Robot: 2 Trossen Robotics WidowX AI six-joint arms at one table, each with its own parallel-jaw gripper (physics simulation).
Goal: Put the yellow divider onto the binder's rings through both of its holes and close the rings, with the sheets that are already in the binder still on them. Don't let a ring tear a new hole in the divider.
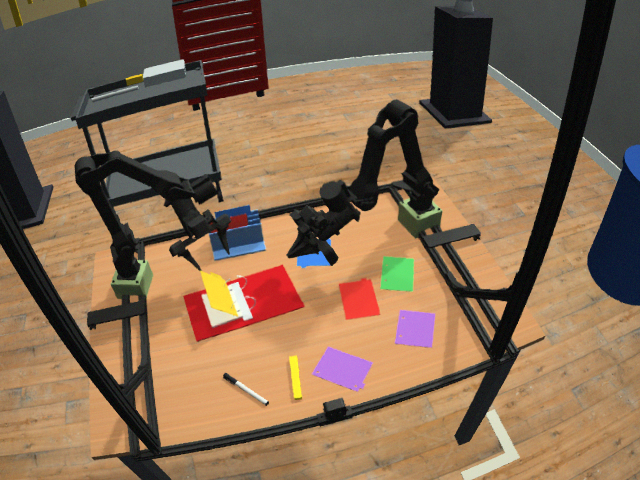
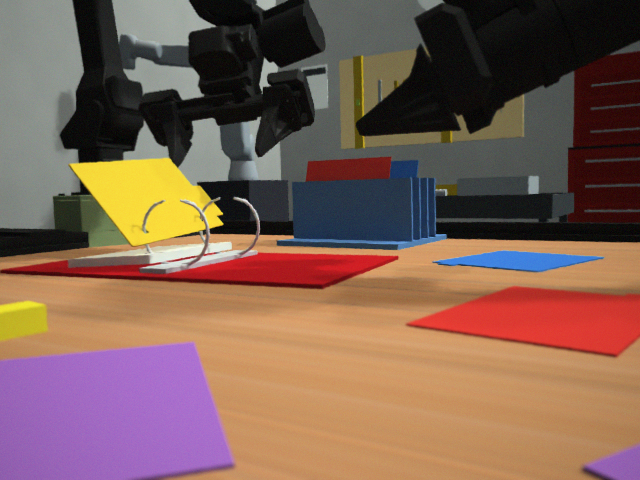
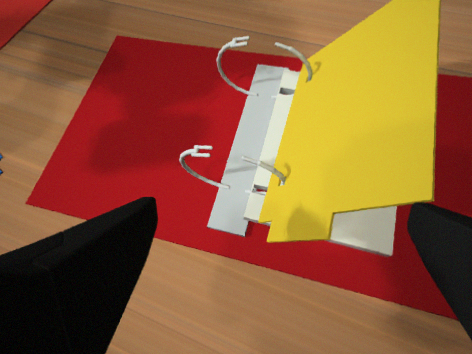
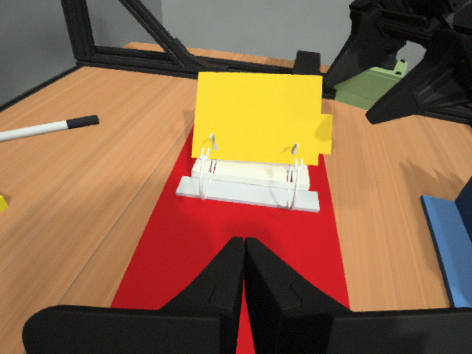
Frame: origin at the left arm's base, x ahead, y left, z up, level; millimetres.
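Seen in the pictures: left gripper, fingertip midpoint: point(image 1: 215, 262) point(image 2: 215, 159) point(image 3: 280, 211) point(image 4: 343, 99); right gripper, fingertip midpoint: point(image 1: 287, 256) point(image 2: 358, 130) point(image 4: 243, 247); left arm's base, origin of the base link: point(image 1: 128, 271); right arm's base, origin of the base link: point(image 1: 421, 205).
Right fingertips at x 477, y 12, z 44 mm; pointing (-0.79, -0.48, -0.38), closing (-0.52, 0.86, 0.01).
Offsets run from my right fingertips to a thing's top centre. "*": to the spot under its first point.
The yellow divider point(image 1: 219, 294) point(image 2: 139, 196) point(image 3: 360, 125) point(image 4: 260, 115) leans tilted over the cream sheets {185 mm back, 84 mm right, 94 mm down} point(image 1: 214, 316) point(image 3: 365, 231) point(image 4: 250, 171) in the red binder {* 25 mm back, 18 mm right, 108 mm down} point(image 1: 281, 289) point(image 2: 310, 269) point(image 3: 125, 125) point(image 4: 225, 220). The ring halves on its side poke through both its holes. The rings {* 119 mm back, 13 mm right, 74 mm down} point(image 2: 258, 222) point(image 3: 218, 60) are open, with gaps between their tips. The sheets lie flat, with ring halves at their holes. My left gripper point(image 1: 213, 260) point(image 2: 220, 159) point(image 3: 280, 211) point(image 4: 343, 99) is wide open and empty above the binder's edge. My right gripper point(image 1: 289, 255) point(image 2: 360, 130) point(image 4: 243, 247) is shut and empty, beyond the rings.
A blue file rack {178 mm back, 186 mm left, 35 mm down} point(image 1: 238, 246) point(image 2: 351, 209) stands behind the binder. Blue {61 mm ahead, 126 mm left, 109 mm down} point(image 2: 516, 260), red {185 mm ahead, 50 mm right, 109 mm down} point(image 1: 359, 298) and green {299 mm ahead, 36 mm left, 110 mm down} point(image 1: 397, 273) dividers and purple ones {143 mm ahead, 279 mm right, 109 mm down} point(image 1: 342, 367) {330 mm ahead, 161 mm right, 109 mm down} point(image 1: 415, 328) lie on the table. A marker {93 mm back, 344 mm right, 98 mm down} point(image 1: 248, 390) and a yellow bar {27 mm ahead, 307 mm right, 98 mm down} point(image 1: 295, 377) lie near the front.
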